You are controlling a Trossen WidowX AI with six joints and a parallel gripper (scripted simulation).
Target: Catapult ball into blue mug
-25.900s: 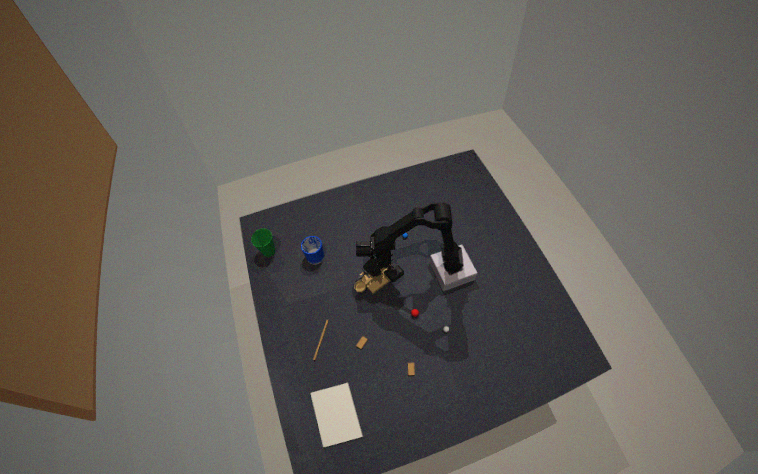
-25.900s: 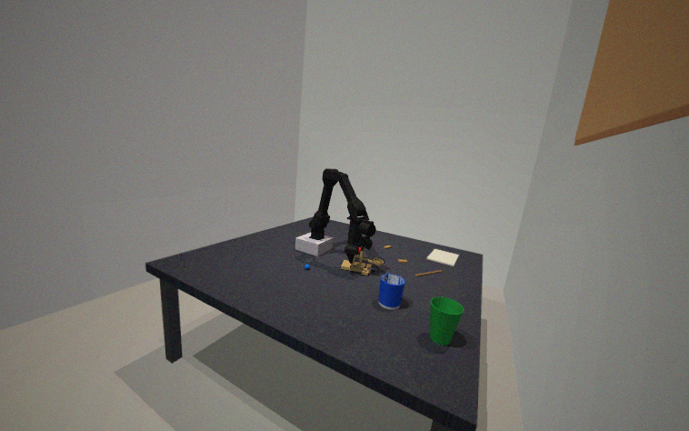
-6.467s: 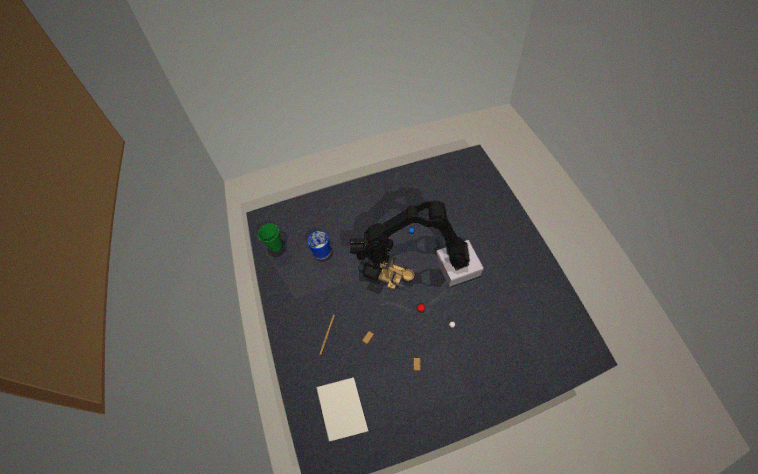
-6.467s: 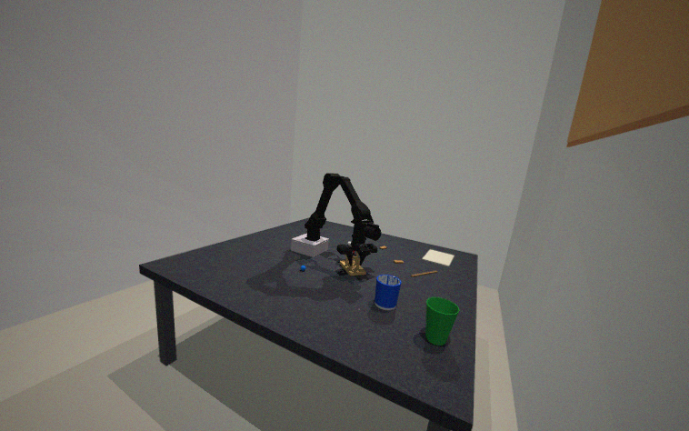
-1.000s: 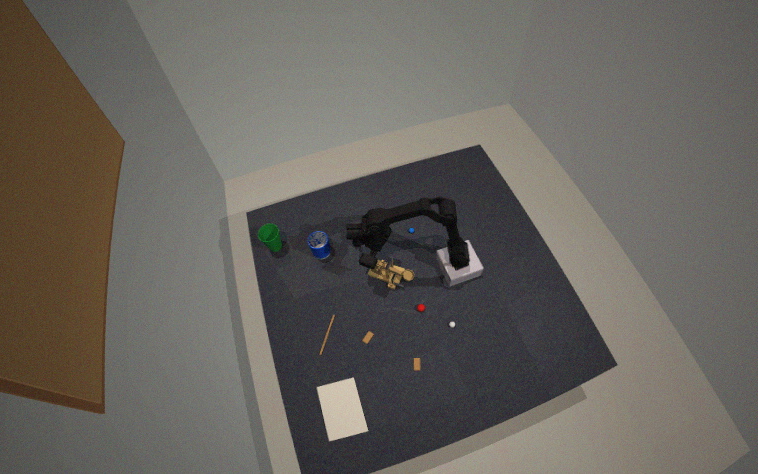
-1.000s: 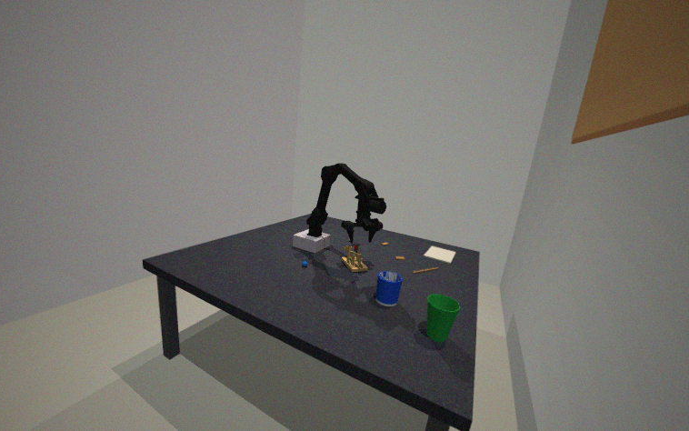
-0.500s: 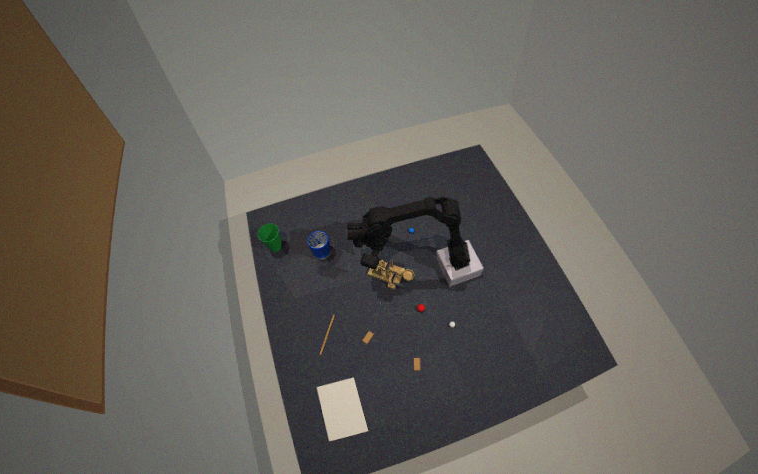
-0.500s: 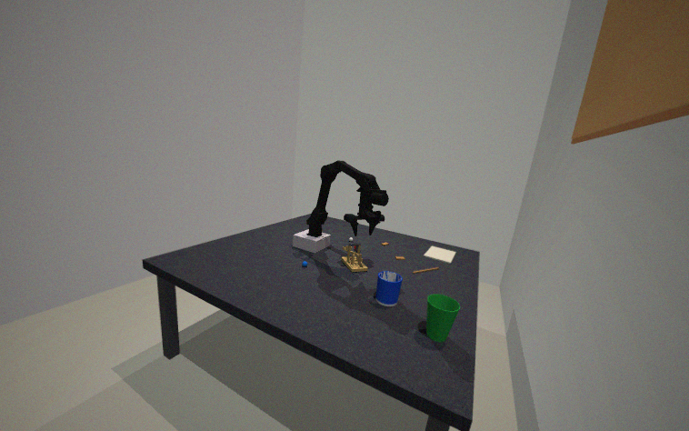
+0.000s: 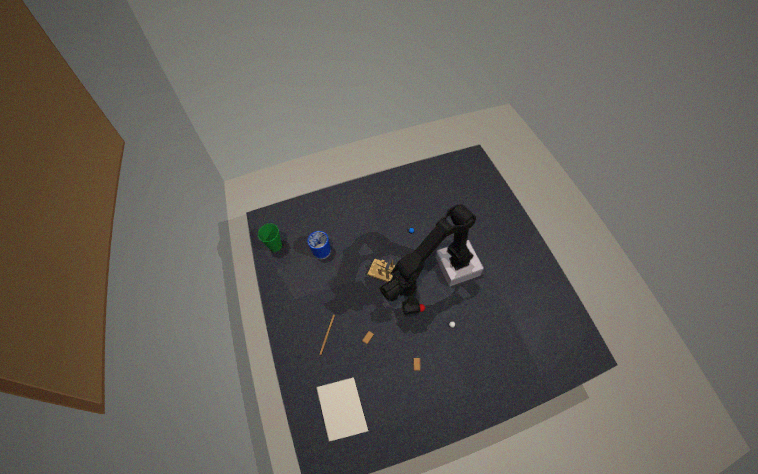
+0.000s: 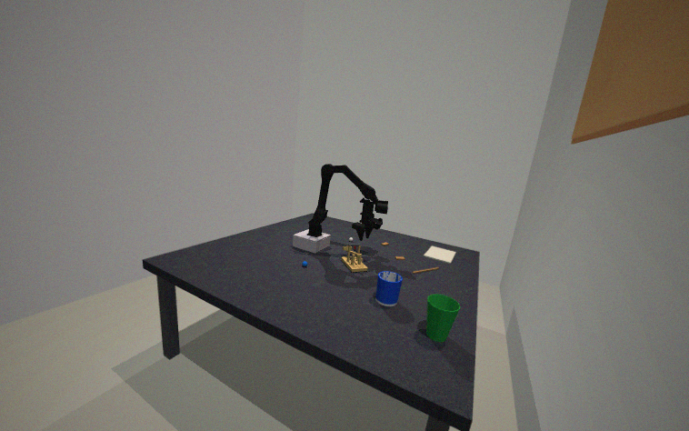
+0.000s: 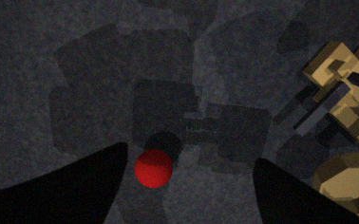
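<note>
Right now my gripper tip is 50 mm past the red ball, 40 mm to the right of it and 70 mm above it. Also, from my gripper tip: thin wooden stick: 340 mm ahead, 10 mm to the right, 80 mm below; then wooden catapult: 130 mm to the right, 30 mm below; then white ball: 130 mm behind, 150 mm to the left, 70 mm below.
</note>
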